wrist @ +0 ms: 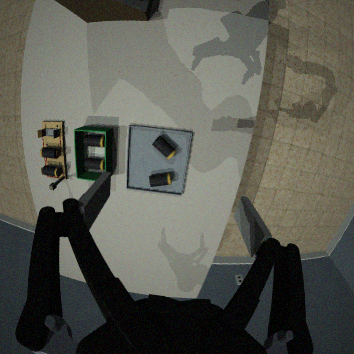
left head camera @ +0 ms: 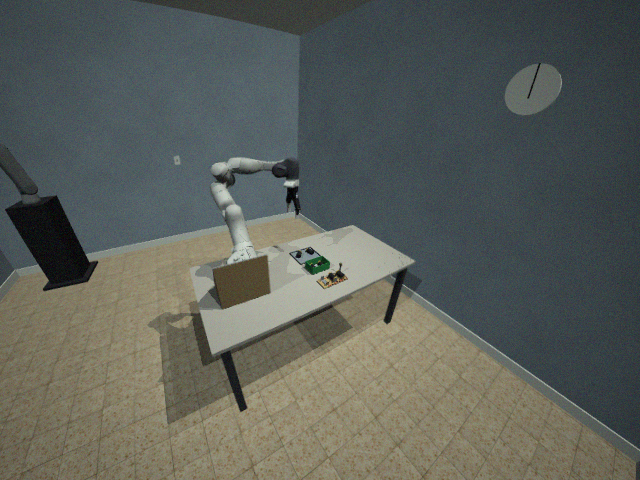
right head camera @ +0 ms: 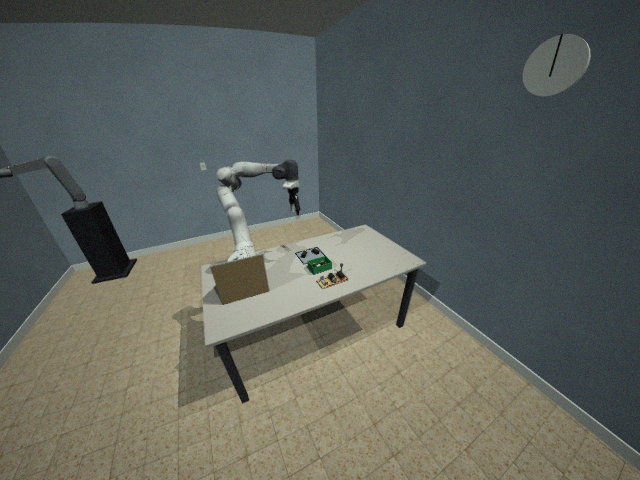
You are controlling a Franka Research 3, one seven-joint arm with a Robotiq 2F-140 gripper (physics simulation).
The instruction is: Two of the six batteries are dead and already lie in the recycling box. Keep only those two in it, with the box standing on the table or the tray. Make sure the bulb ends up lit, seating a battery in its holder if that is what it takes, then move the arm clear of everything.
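My gripper is open and empty, high above the table's back part. The green recycling box stands on the table with two dark batteries inside, one above the other in the wrist view. The grey tray beside it holds two batteries, both lying. The circuit board carries two batteries and a post with a dark tip. I see no glow on the board.
The pale table carries an upright brown panel near its left end, in front of the arm's base. A black pedestal with a grey arm stands off to the left. Blue walls rise behind and to the right.
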